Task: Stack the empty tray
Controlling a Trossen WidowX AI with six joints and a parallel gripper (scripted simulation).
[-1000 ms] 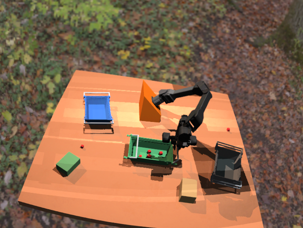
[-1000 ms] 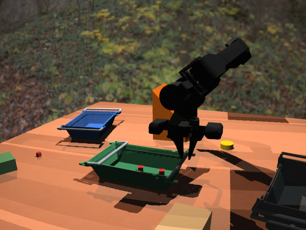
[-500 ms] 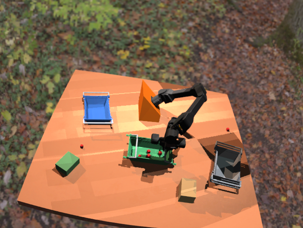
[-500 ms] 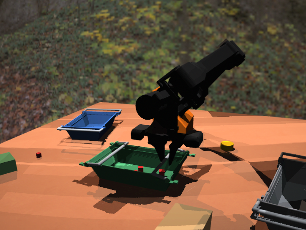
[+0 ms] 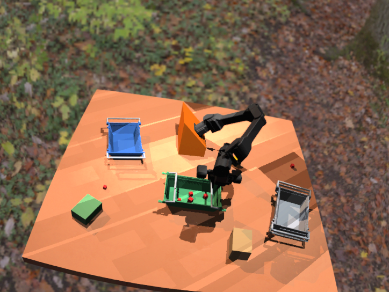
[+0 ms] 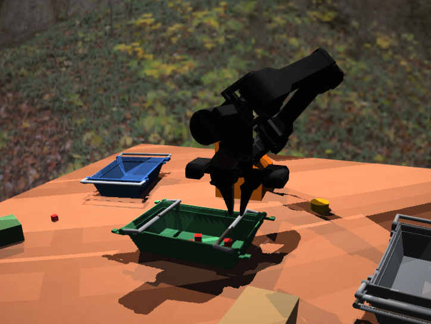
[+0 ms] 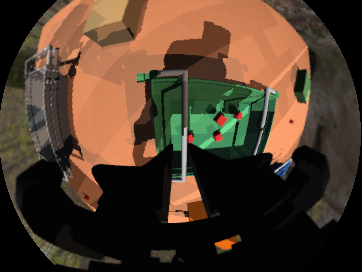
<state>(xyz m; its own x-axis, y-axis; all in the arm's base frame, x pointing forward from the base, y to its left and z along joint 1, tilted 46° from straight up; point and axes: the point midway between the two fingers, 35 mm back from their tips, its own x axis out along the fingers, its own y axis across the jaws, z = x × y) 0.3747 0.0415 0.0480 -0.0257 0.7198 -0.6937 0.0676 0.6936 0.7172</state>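
Right now the blue tray is 420 mm to the right of my gripper tip, 320 mm behind it and 40 mm below it. Also, from my gripper tip: yellow disc (290 mm behind, 150 mm to the left, 80 mm below); then tan box (260 mm ahead, 100 mm to the left, 60 mm below); then green box (540 mm to the right, 150 mm ahead, 70 mm below).
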